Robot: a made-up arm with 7 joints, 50 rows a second.
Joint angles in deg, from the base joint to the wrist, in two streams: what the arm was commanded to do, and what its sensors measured. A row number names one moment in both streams.
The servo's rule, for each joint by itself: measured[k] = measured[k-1] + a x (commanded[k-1-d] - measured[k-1]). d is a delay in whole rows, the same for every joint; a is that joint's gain. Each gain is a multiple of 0.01, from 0.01 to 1. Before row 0 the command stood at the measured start. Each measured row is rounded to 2 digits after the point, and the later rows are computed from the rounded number. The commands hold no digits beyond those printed.
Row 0, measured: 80.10 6.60 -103.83 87.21 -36.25 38.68 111.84
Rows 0 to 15, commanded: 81.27 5.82 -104.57 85.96 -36.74 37.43 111.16; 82.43 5.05 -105.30 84.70 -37.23 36.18 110.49; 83.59 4.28 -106.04 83.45 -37.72 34.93 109.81; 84.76 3.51 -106.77 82.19 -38.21 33.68 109.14; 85.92 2.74 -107.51 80.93 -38.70 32.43 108.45; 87.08 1.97 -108.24 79.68 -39.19 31.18 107.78; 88.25 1.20 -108.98 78.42 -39.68 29.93 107.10; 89.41 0.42 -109.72 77.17 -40.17 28.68 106.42; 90.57 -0.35 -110.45 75.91 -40.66 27.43 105.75; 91.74 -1.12 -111.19 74.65 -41.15 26.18 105.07; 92.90 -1.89 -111.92 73.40 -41.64 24.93 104.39; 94.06 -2.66 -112.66 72.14 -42.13 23.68 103.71; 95.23 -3.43 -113.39 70.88 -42.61 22.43 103.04; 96.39 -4.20 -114.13 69.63 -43.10 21.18 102.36; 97.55 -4.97 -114.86 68.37 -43.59 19.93 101.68; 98.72 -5.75 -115.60 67.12 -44.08 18.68 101.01
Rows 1 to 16, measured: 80.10 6.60 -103.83 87.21 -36.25 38.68 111.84; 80.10 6.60 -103.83 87.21 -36.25 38.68 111.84; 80.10 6.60 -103.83 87.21 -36.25 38.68 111.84; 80.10 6.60 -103.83 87.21 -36.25 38.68 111.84; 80.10 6.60 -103.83 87.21 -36.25 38.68 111.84; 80.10 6.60 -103.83 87.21 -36.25 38.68 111.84; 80.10 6.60 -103.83 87.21 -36.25 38.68 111.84; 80.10 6.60 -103.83 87.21 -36.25 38.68 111.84; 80.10 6.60 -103.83 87.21 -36.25 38.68 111.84; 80.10 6.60 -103.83 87.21 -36.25 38.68 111.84; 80.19 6.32 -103.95 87.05 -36.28 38.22 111.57; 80.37 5.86 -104.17 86.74 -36.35 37.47 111.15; 80.63 5.29 -104.47 86.31 -36.45 36.53 110.63; 80.96 4.65 -104.84 85.77 -36.57 35.48 110.05; 81.36 3.96 -105.27 85.14 -36.72 34.35 109.43; 81.82 3.24 -105.75 84.43 -36.89 33.18 108.79
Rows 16 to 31, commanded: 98.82 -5.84 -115.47 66.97 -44.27 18.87 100.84; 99.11 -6.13 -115.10 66.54 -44.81 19.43 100.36; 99.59 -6.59 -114.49 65.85 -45.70 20.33 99.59; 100.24 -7.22 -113.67 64.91 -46.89 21.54 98.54; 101.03 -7.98 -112.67 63.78 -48.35 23.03 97.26; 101.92 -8.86 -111.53 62.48 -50.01 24.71 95.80; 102.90 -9.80 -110.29 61.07 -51.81 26.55 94.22; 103.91 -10.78 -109.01 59.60 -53.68 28.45 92.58; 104.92 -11.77 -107.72 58.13 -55.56 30.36 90.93; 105.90 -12.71 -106.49 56.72 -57.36 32.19 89.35; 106.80 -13.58 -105.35 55.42 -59.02 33.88 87.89; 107.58 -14.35 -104.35 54.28 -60.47 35.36 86.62; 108.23 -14.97 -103.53 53.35 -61.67 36.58 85.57; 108.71 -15.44 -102.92 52.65 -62.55 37.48 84.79; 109.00 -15.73 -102.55 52.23 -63.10 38.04 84.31; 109.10 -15.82 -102.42 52.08 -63.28 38.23 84.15
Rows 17 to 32, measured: 82.33 2.51 -106.27 83.65 -37.09 31.98 108.13; 82.90 1.76 -106.82 82.81 -37.31 30.76 107.46; 83.51 1.00 -107.40 81.91 -37.54 29.53 106.79; 84.17 0.24 -108.01 80.97 -37.79 28.29 106.12; 84.87 -0.53 -108.64 79.99 -38.06 27.05 105.45; 85.61 -1.30 -109.28 78.97 -38.34 25.80 104.77; 86.38 -2.07 -109.94 77.92 -38.64 24.55 104.10; 87.18 -2.84 -110.61 76.84 -38.95 23.30 103.42; 88.01 -3.61 -111.29 75.74 -39.27 22.05 102.74; 88.87 -4.38 -111.98 74.62 -39.61 20.80 102.07; 89.67 -4.91 -112.54 73.63 -39.94 20.09 101.59; 90.43 -5.35 -112.95 72.71 -40.28 19.85 101.11; 91.16 -5.80 -113.20 71.82 -40.66 20.03 100.52; 91.89 -6.31 -113.28 70.92 -41.10 20.59 99.75; 92.62 -6.91 -113.18 69.99 -41.61 21.49 98.78; 93.36 -7.61 -112.92 69.01 -42.20 22.68 97.62
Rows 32 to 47, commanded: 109.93 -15.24 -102.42 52.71 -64.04 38.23 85.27; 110.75 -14.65 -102.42 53.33 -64.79 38.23 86.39; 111.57 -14.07 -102.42 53.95 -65.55 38.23 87.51; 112.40 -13.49 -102.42 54.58 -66.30 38.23 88.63; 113.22 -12.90 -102.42 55.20 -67.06 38.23 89.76; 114.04 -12.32 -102.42 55.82 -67.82 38.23 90.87; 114.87 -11.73 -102.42 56.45 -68.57 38.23 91.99; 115.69 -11.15 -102.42 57.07 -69.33 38.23 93.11; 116.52 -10.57 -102.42 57.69 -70.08 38.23 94.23; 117.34 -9.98 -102.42 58.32 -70.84 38.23 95.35; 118.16 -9.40 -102.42 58.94 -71.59 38.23 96.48; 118.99 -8.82 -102.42 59.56 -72.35 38.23 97.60; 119.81 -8.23 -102.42 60.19 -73.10 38.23 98.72; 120.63 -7.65 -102.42 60.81 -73.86 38.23 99.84; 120.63 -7.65 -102.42 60.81 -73.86 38.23 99.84; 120.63 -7.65 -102.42 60.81 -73.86 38.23 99.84
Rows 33 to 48, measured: 94.12 -8.40 -112.50 67.98 -42.87 24.11 96.29; 94.90 -9.26 -111.94 66.89 -43.63 25.72 94.84; 95.70 -10.16 -111.26 65.75 -44.47 27.44 93.32; 96.52 -11.08 -110.50 64.58 -45.37 29.20 91.77; 97.34 -11.98 -109.68 63.39 -46.33 30.93 90.26; 98.16 -12.83 -108.83 62.21 -47.32 32.57 88.84; 98.97 -13.60 -107.98 61.06 -48.32 34.05 87.56; 99.75 -14.26 -107.17 59.97 -49.32 35.32 86.48; 100.49 -14.79 -106.43 58.96 -50.28 36.33 85.63; 101.18 -15.16 -105.79 58.07 -51.19 37.03 85.05; 101.88 -15.19 -105.25 57.37 -52.09 37.47 85.14; 102.59 -15.00 -104.80 56.84 -52.98 37.75 85.63; 103.31 -14.67 -104.42 56.46 -53.86 37.93 86.36; 104.04 -14.25 -104.10 56.22 -54.73 38.04 87.25; 104.77 -13.76 -103.83 56.09 -55.59 38.11 88.23; 105.51 -13.24 -103.60 56.05 -56.45 38.15 89.26
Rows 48 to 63, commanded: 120.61 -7.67 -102.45 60.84 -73.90 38.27 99.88; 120.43 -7.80 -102.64 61.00 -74.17 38.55 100.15; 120.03 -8.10 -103.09 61.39 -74.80 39.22 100.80; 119.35 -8.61 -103.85 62.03 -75.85 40.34 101.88; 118.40 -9.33 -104.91 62.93 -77.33 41.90 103.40; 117.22 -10.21 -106.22 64.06 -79.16 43.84 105.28; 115.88 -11.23 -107.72 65.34 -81.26 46.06 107.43; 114.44 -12.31 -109.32 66.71 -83.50 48.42 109.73; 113.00 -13.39 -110.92 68.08 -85.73 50.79 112.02; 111.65 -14.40 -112.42 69.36 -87.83 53.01 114.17; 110.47 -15.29 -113.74 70.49 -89.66 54.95 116.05; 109.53 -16.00 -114.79 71.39 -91.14 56.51 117.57; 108.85 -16.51 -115.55 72.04 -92.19 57.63 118.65; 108.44 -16.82 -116.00 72.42 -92.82 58.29 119.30; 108.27 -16.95 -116.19 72.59 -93.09 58.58 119.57; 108.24 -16.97 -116.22 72.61 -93.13 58.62 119.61
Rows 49 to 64, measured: 106.26 -12.70 -103.41 56.10 -57.30 38.18 90.32; 107.01 -12.14 -103.25 56.23 -58.14 38.20 91.41; 107.77 -11.57 -103.12 56.42 -58.98 38.21 92.51; 108.54 -11.00 -103.01 56.67 -59.81 38.22 93.62; 109.31 -10.42 -102.92 56.97 -60.63 38.22 94.74; 110.08 -9.84 -102.84 57.31 -61.45 38.22 95.86; 110.86 -9.26 -102.77 57.68 -62.27 38.22 96.98; 111.64 -8.68 -102.71 58.09 -63.08 38.22 98.10; 112.36 -8.31 -102.66 58.44 -63.83 38.22 98.78; 113.02 -8.07 -102.62 58.75 -64.53 38.22 99.19; 113.63 -7.93 -102.59 59.02 -65.19 38.24 99.46; 114.17 -7.88 -102.60 59.28 -65.82 38.35 99.73; 114.64 -7.96 -102.68 59.55 -66.45 38.67 100.15; 115.02 -8.19 -102.87 59.87 -67.11 39.29 100.82; 115.29 -8.60 -103.20 60.27 -67.83 40.26 101.83; 115.44 -9.18 -103.68 60.76 -68.62 41.58 103.18
